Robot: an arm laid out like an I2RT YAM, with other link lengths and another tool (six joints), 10 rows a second.
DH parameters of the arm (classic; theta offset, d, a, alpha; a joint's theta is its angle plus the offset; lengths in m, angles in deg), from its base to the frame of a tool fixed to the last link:
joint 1: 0 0.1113 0.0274 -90
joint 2: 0 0 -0.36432 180
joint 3: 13.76 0 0.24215 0
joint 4: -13.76 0.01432 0.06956 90
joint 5: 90 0.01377 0 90
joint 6: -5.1 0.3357 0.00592 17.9
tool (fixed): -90 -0.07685 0 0
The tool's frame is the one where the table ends.
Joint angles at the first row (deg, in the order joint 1, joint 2, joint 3, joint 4, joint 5, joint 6):
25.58 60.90 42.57 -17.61 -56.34 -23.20
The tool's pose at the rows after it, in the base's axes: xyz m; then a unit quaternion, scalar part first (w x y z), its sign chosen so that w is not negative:
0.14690 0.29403 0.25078 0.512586 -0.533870 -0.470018 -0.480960
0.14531 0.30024 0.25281 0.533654 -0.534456 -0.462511 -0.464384
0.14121 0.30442 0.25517 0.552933 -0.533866 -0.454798 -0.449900
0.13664 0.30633 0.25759 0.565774 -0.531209 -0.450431 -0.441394
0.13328 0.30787 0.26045 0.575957 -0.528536 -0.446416 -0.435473
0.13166 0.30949 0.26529 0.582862 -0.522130 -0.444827 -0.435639
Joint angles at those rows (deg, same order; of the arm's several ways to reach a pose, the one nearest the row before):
25.58 63.46 43.33 -17.59 -58.76 -22.61
25.58 65.78 44.07 -17.32 -61.19 -21.78
25.58 67.24 44.38 -17.06 -63.46 -20.82
25.58 67.79 44.38 -16.86 -65.08 -20.23
25.58 68.14 44.38 -16.47 -66.37 -19.51
25.58 68.16 44.38 -15.40 -67.37 -18.68

